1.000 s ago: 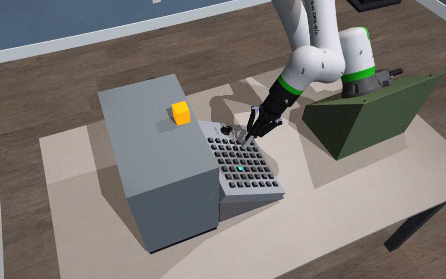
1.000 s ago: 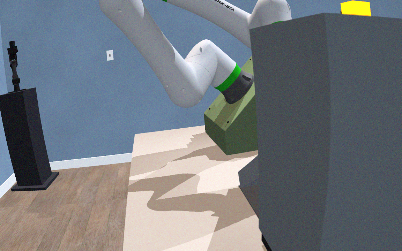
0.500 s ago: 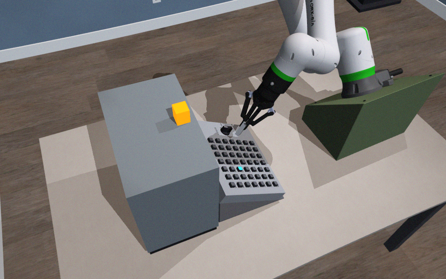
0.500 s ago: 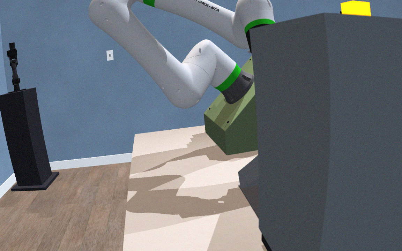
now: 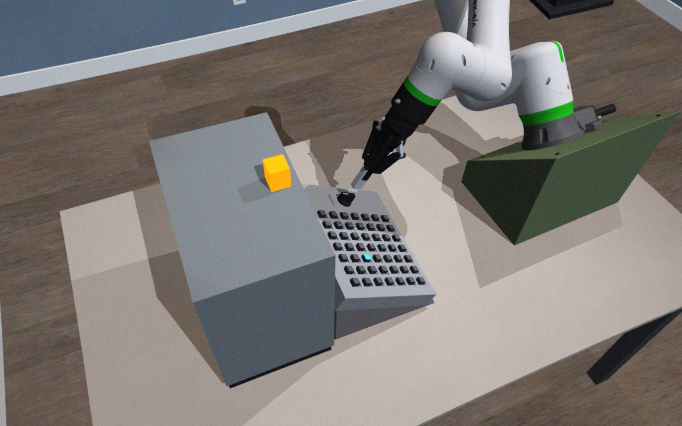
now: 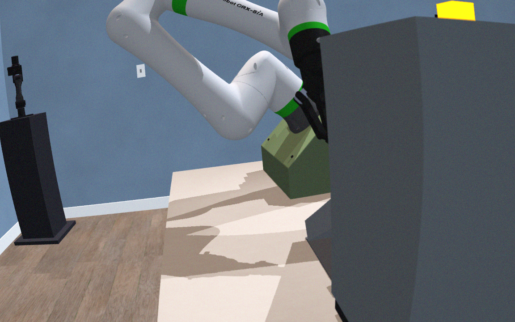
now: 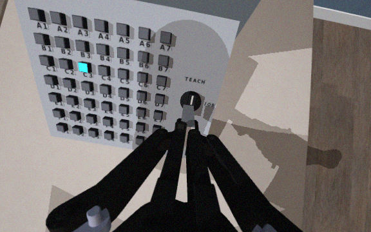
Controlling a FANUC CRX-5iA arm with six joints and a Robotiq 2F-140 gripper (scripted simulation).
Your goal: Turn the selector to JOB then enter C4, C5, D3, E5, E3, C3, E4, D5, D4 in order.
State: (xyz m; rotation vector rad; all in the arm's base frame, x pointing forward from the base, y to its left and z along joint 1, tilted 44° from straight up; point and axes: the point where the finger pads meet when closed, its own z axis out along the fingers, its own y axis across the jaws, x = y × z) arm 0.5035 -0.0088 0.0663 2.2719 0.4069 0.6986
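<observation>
Now: the selector knob 4 cm ahead of my hand and 6 cm below it. From my hand the other things lie so: C5 key: 6 cm ahead, 12 cm to the left, 6 cm below.
</observation>
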